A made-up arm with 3 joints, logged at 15 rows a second.
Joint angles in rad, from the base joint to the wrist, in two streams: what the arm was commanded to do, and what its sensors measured. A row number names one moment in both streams.
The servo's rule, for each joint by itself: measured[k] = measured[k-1] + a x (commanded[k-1-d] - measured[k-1]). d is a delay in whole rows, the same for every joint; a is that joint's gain. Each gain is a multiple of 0.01, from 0.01 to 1. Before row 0 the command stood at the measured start. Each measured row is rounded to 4 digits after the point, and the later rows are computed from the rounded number. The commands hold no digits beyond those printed.
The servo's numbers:
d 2
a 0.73 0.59 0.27
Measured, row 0:
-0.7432 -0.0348 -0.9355
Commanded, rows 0 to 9:
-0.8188 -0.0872 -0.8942
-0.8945 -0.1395 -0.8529
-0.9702 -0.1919 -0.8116
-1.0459 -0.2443 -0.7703
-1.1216 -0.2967 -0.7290
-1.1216 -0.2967 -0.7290
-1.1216 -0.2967 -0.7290
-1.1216 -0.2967 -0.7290
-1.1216 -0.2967 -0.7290
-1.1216 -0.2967 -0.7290
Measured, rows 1 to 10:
-0.7432 -0.0348 -0.9355
-0.7432 -0.0348 -0.9355
-0.7984 -0.0657 -0.9243
-0.8686 -0.1092 -0.9050
-0.9428 -0.1580 -0.8798
-1.0181 -0.2089 -0.8502
-1.0937 -0.2607 -0.8175
-1.1141 -0.2819 -0.7936
-1.1196 -0.2906 -0.7762
-1.1211 -0.2942 -0.7635

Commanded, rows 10 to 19:
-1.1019 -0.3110 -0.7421
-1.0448 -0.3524 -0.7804
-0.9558 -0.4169 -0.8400
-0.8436 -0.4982 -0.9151
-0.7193 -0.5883 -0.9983
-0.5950 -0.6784 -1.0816
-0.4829 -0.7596 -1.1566
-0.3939 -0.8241 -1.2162
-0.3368 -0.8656 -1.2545
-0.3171 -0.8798 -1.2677
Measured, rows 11 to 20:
-1.1215 -0.2957 -0.7542
-1.1216 -0.2963 -0.7474
-1.1072 -0.3050 -0.7460
-1.0616 -0.3330 -0.7553
-0.9844 -0.3825 -0.7782
-0.8816 -0.4508 -0.8152
-0.7631 -0.5319 -0.8646
-0.6404 -0.6183 -0.9232
-0.5254 -0.7017 -0.9862
-0.4294 -0.7739 -1.0483

